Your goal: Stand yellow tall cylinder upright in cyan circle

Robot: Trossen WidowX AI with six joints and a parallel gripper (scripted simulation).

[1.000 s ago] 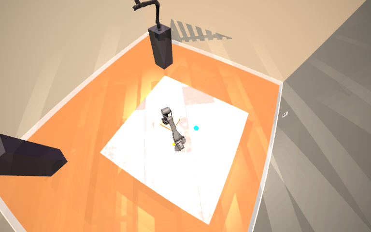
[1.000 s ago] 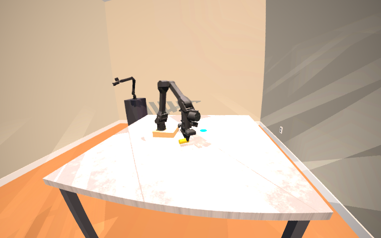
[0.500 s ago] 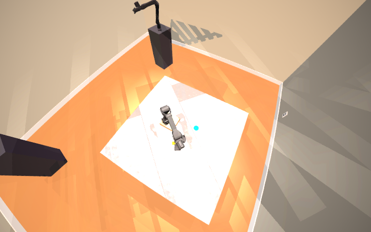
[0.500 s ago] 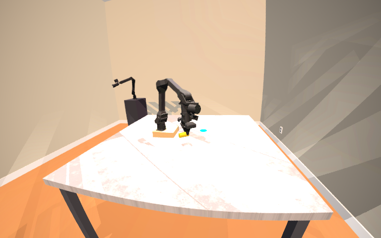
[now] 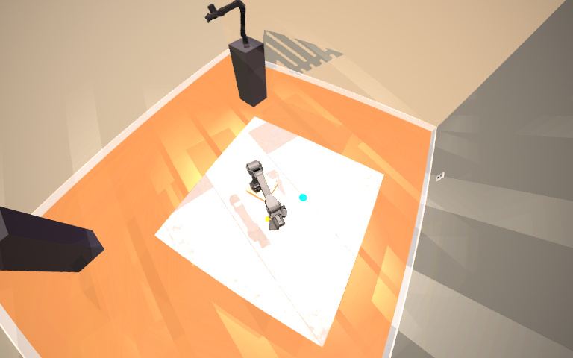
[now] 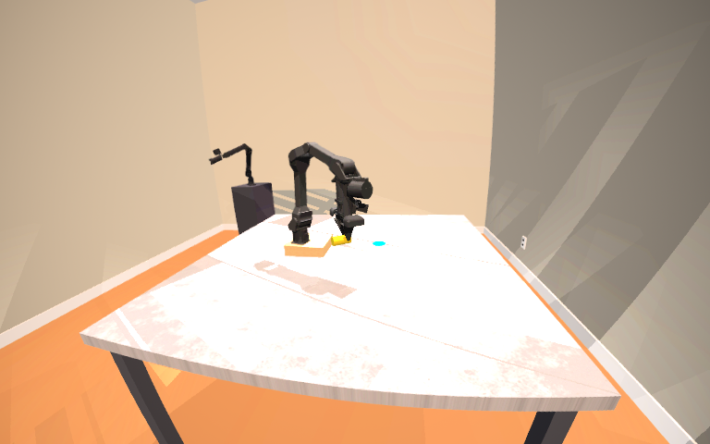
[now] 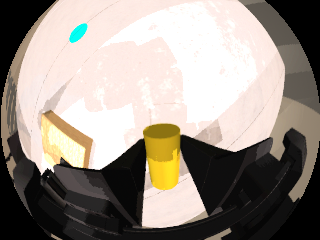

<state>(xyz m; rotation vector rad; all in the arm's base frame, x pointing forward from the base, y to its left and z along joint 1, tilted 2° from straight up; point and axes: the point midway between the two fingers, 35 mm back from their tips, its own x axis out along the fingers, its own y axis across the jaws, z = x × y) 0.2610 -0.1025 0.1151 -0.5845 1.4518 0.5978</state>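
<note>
My gripper tip is now 290 mm to the right of the cyan circle, 120 mm above it and 40 mm short of it. From my gripper tip the other things lie so: yellow cylinder: 20 mm behind, 10 mm to the right.
</note>
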